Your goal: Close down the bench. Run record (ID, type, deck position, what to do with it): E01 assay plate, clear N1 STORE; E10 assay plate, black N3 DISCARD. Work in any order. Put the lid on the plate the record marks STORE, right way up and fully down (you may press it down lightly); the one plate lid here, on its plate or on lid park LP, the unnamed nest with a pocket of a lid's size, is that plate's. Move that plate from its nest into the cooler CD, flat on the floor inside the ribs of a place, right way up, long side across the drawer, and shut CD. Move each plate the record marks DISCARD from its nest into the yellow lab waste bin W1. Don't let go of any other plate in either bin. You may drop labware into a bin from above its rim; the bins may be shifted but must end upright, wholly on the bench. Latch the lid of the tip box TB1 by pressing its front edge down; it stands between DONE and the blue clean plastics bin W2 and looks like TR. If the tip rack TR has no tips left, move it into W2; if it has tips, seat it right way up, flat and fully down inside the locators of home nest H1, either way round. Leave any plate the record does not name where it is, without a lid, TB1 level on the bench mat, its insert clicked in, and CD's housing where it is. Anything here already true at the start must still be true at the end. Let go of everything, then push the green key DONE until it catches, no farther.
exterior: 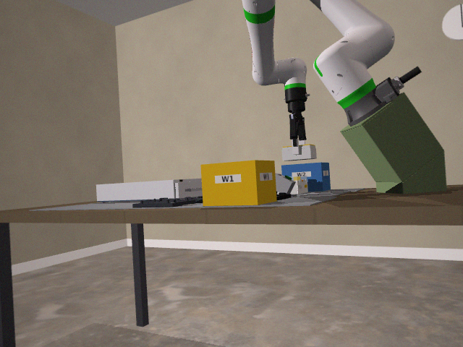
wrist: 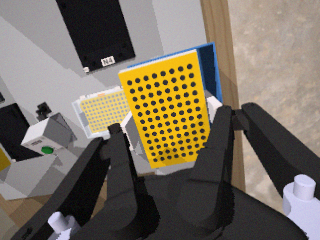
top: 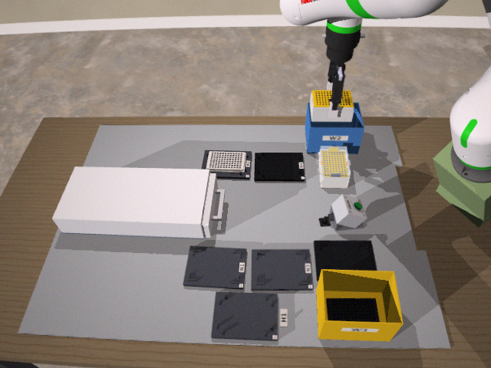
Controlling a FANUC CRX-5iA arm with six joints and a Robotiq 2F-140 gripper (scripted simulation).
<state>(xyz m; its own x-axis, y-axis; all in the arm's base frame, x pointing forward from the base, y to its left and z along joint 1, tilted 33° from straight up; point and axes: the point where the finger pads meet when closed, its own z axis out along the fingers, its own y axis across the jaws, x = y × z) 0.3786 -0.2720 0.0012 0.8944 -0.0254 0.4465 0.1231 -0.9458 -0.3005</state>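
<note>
Right now my hand is 1 cm to the left of the tip rack TR, 1 cm past it and 1 cm above it. Also, from my hand: black nest N4: 18 cm below, 15 cm ahead, 14 cm to the left; blue bin W2: 15 cm below, 2 cm to the right, 2 cm behind; tip box TB1: 15 cm below, 14 cm to the left, 3 cm behind.
</note>
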